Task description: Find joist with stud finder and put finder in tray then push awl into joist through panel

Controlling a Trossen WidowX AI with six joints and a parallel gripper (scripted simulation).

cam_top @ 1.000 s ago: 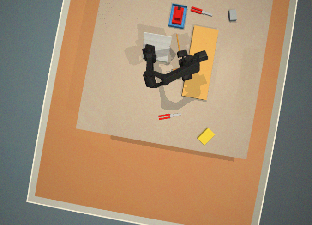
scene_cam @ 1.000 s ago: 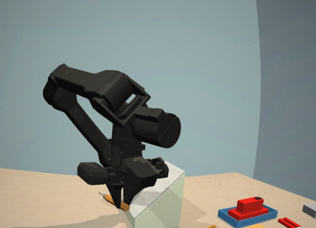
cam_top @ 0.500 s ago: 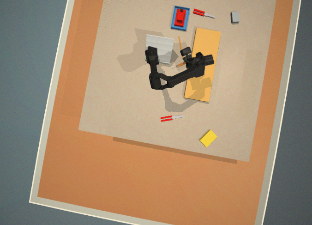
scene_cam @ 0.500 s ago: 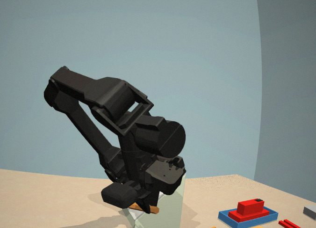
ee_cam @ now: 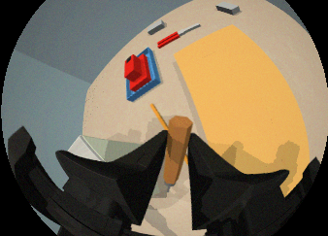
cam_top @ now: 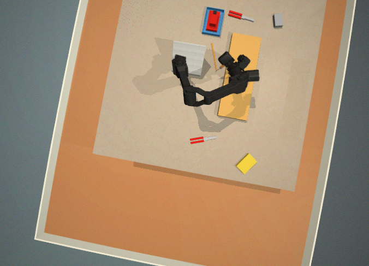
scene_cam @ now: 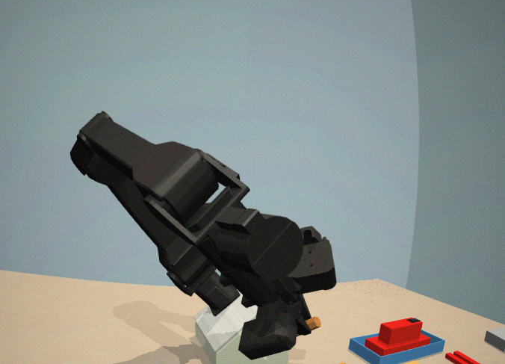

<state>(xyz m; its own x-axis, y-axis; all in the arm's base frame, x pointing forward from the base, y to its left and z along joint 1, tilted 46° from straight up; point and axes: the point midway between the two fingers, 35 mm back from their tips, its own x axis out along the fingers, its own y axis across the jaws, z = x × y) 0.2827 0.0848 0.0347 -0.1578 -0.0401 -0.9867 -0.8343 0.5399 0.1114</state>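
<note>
Right now my gripper tip is 4 cm to the left of the awl, 3 cm past it and 3 cm above it. Round my gripper tip: blue tray: 26 cm to the left, 15 cm behind, 12 cm below; red stud finder: 28 cm to the left, 15 cm behind, 9 cm below; thin orange stick: 13 cm below, 9 cm behind, 5 cm to the left.
</note>
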